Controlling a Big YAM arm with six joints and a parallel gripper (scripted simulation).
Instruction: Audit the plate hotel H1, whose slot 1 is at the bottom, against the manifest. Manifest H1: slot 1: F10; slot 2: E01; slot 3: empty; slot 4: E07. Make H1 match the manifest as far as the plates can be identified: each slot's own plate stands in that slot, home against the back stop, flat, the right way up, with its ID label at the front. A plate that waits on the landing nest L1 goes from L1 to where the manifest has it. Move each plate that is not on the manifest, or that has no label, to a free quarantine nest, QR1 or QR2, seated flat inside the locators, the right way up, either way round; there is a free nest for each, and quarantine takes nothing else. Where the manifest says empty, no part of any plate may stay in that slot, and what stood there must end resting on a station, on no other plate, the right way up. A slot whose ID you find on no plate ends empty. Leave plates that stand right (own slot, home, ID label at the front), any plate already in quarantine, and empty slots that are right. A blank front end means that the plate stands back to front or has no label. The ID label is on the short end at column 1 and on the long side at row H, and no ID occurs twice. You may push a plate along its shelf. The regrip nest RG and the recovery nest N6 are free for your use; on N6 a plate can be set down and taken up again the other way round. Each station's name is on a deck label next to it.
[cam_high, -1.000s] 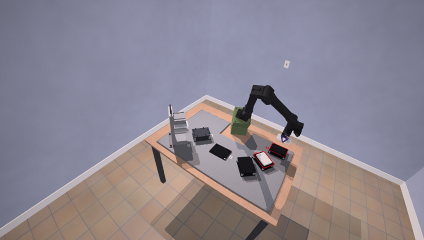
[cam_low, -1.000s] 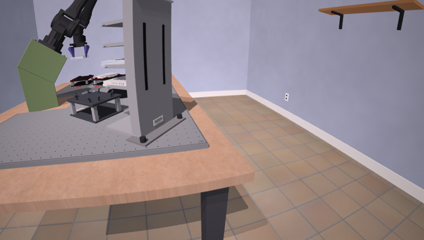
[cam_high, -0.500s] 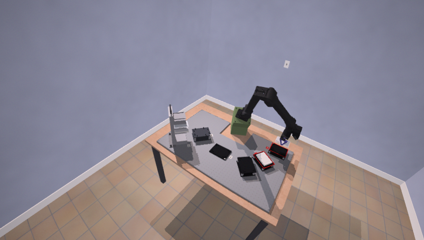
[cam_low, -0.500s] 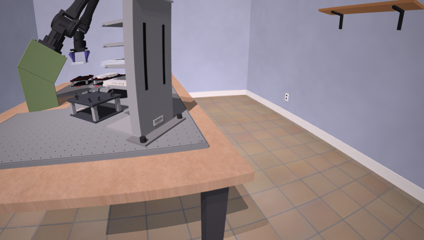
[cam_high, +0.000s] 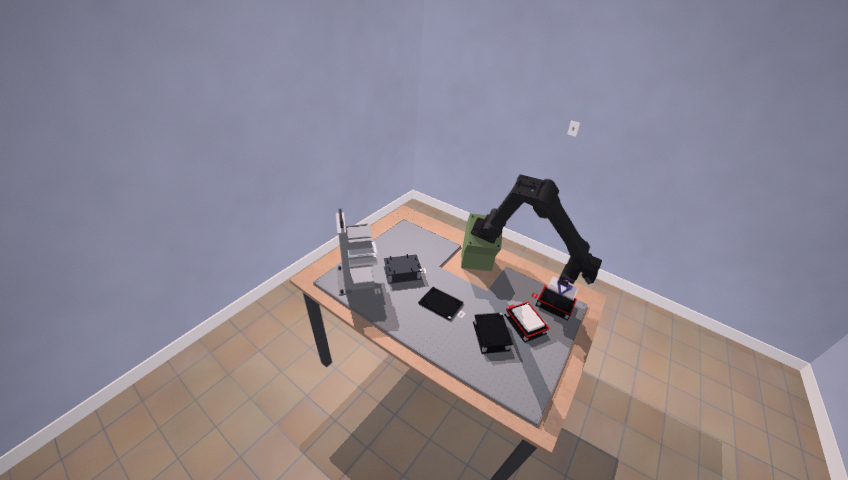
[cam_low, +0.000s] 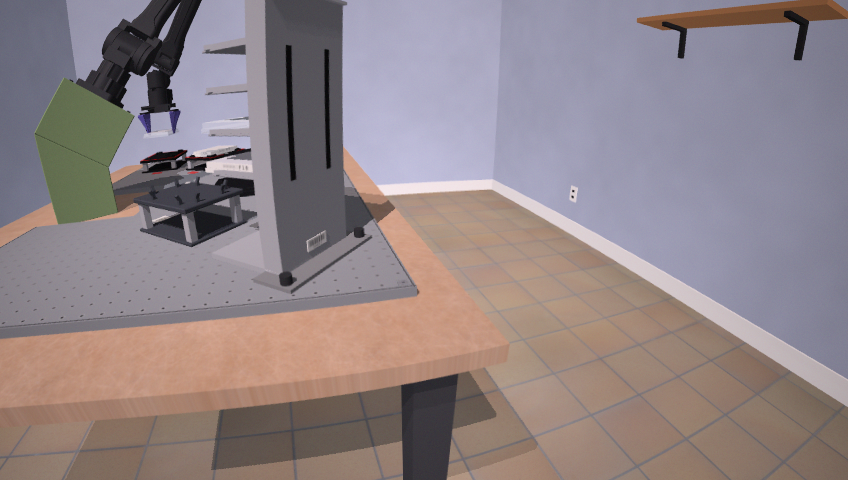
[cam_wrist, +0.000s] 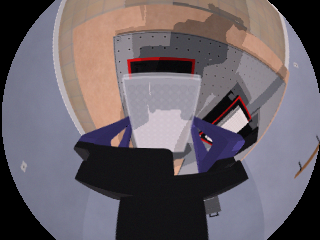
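My gripper is now 80 mm above the red-rimmed nest. Round my hand: grey plate hotel H1: 920 mm to the right, 380 mm ahead, 40 mm above; then H1 deck label: 760 mm to the right, 360 mm ahead, 120 mm below; then N6 deck label: 370 mm to the right, 280 mm ahead, 120 mm below.
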